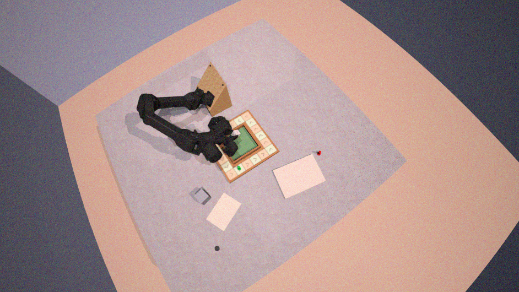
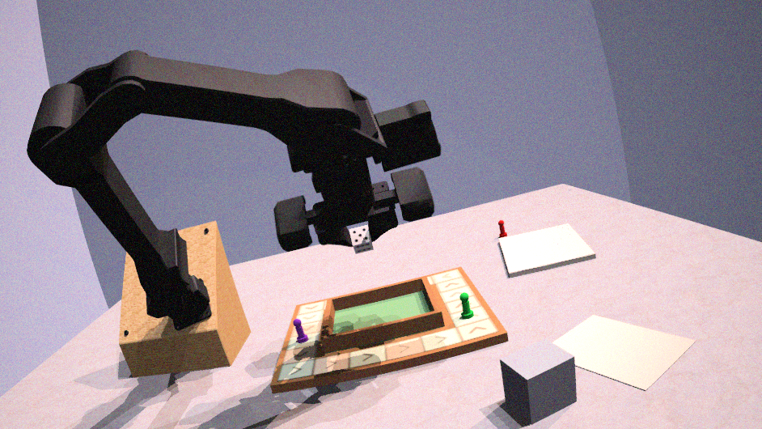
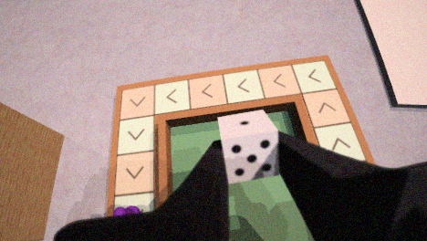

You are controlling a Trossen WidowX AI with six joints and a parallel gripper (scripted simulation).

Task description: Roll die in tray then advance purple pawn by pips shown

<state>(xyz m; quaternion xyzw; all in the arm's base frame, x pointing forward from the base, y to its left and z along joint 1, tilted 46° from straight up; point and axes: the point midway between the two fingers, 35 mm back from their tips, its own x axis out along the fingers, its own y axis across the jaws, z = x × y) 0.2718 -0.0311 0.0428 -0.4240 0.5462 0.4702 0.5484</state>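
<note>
Now: the purple pawn 12 cm behind my gripper tip, 10 cm below it and 1 cm to the right of it. The rest, counted from my gripper tip: grey cube 30 cm to the right, 10 cm below, 10 cm ahead; then green tray 12 cm below; then green pawn 10 cm below, 10 cm ahead, 8 cm to the right.
</note>
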